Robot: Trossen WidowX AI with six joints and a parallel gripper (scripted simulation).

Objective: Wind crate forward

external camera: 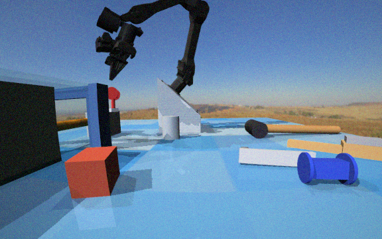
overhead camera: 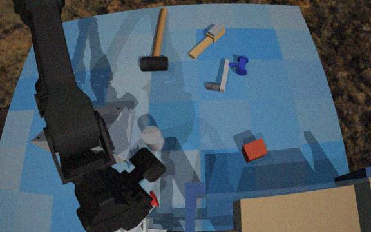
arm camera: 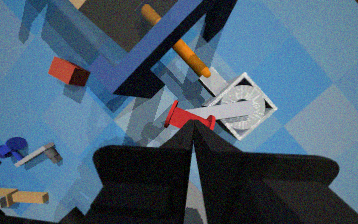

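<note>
The red grip is 60 mm below my gripper tip and 10 mm to the left of it. From my gripper tip the other things lie so: crank with blue grip 440 mm to the left, 210 mm ahead, 180 mm below; frame 100 mm ahead, 90 mm below, 70 mm to the right; winch 160 mm below, 90 mm to the right, 70 mm behind.
</note>
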